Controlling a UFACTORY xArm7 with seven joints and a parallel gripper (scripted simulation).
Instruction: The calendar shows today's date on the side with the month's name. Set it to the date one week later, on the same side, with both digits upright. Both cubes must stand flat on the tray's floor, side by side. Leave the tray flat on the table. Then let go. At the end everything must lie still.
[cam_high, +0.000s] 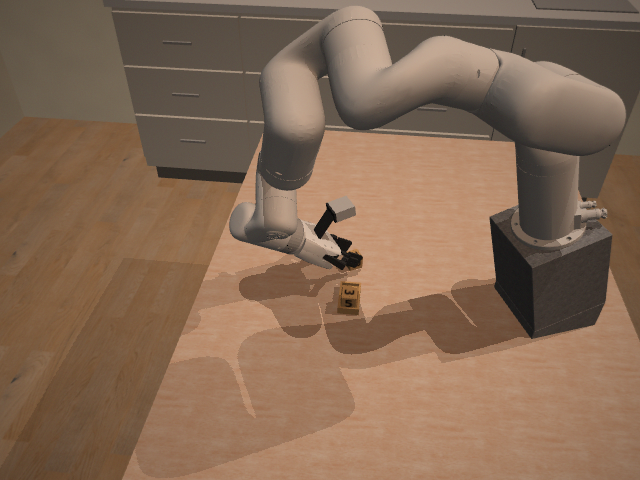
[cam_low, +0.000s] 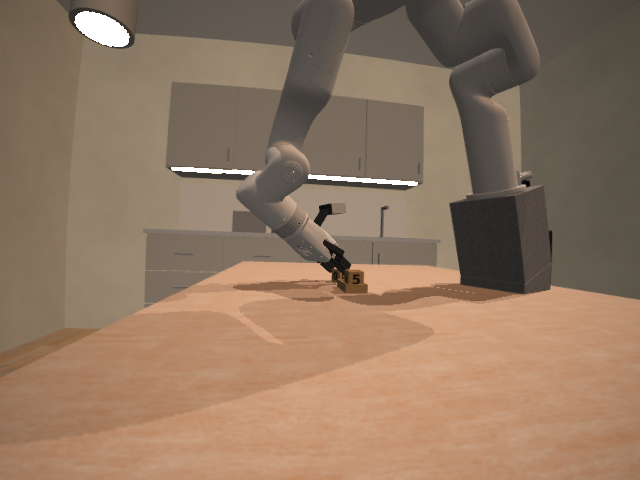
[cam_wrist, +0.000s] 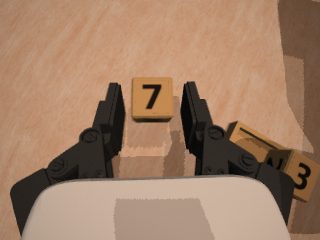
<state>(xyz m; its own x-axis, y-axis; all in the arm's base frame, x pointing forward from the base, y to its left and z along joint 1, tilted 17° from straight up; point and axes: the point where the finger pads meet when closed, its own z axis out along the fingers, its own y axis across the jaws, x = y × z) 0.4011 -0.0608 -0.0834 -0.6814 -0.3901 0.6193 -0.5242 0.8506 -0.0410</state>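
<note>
The wooden cube lies 10 mm behind my hand, 10 mm to the right of it and 30 mm below it.
</note>
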